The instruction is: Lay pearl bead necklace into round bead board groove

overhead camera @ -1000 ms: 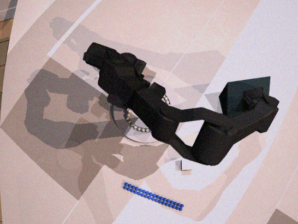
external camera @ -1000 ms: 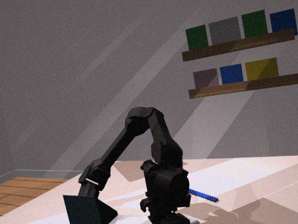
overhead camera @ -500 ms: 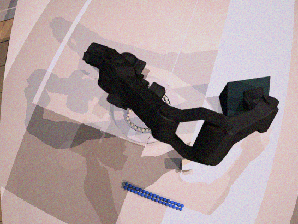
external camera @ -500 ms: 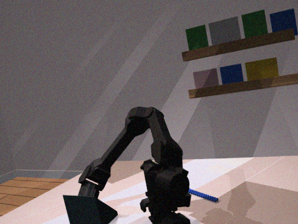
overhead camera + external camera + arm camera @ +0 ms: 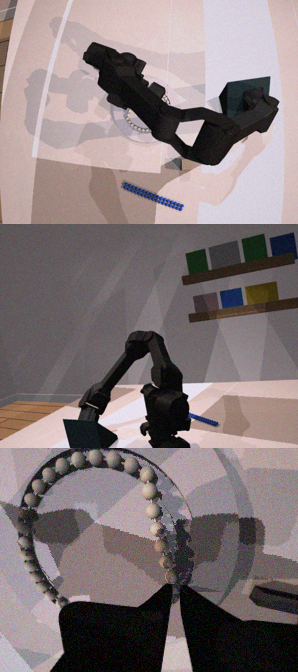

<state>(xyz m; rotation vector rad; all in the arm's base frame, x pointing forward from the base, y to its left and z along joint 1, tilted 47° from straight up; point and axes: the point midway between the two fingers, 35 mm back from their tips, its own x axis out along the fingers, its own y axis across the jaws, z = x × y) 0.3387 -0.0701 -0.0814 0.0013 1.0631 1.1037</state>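
Right now my gripper tip is 6 cm to the right of the round bead board, 3 cm past it and 1 cm above it. The rest, counted from my gripper tip: small beige cube 24 cm to the left, 10 cm behind; grey block 11 cm to the right, 8 cm ahead, 1 cm below.
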